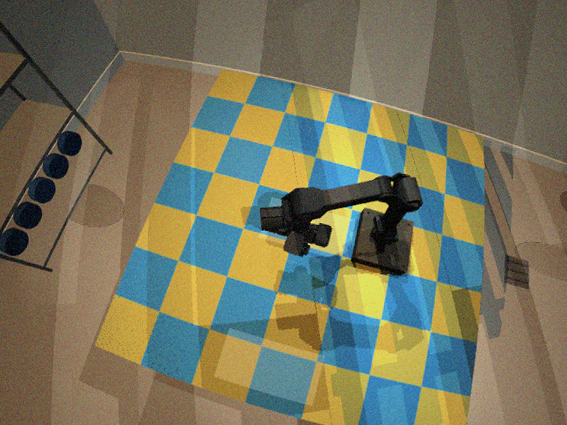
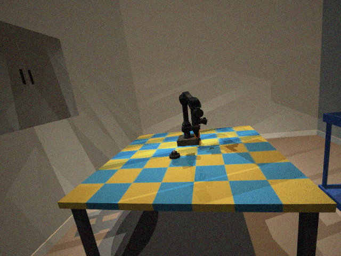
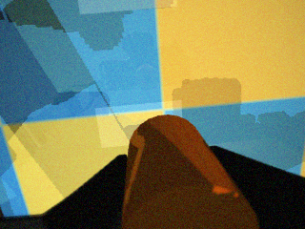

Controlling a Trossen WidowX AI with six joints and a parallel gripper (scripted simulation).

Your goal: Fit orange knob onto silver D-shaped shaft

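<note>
Right now the orange knob is 40 mm above my gripper tip. From my gripper tip the other things lie so: dark round pedestal (40 mm ahead, 180 mm to the right, 110 mm below).
</note>
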